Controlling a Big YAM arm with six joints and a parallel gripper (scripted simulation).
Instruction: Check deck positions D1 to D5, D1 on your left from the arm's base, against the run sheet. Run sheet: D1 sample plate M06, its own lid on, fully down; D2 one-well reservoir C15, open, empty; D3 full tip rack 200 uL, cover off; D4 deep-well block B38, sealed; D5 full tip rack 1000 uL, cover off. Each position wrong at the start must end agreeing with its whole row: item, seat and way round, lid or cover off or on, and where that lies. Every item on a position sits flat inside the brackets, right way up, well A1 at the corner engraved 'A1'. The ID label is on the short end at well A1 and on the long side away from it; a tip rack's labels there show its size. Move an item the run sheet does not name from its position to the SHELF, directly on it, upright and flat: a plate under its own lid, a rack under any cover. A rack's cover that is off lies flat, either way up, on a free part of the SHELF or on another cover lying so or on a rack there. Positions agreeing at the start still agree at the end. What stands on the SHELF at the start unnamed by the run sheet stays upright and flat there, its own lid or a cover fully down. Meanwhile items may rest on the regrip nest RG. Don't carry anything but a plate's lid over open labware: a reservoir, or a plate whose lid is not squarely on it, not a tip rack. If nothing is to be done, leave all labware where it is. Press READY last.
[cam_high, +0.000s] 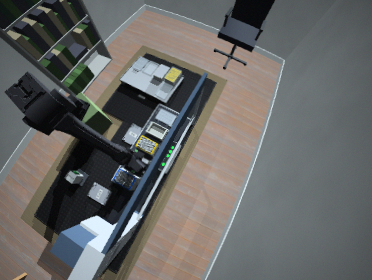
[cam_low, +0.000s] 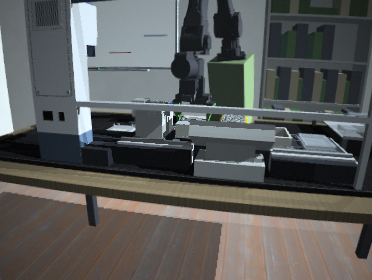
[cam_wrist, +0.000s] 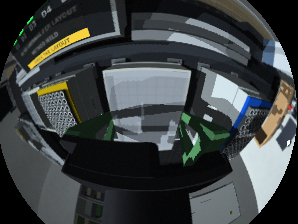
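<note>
The sealed block is 10 mm below my hand. Round my hand: reservoir: 30 mm ahead, 250 mm to the left, 30 mm below; then blue tip rack: 20 mm behind, 130 mm to the right, 30 mm above; then yellow tip rack: 10 mm ahead, 120 mm to the left.
</note>
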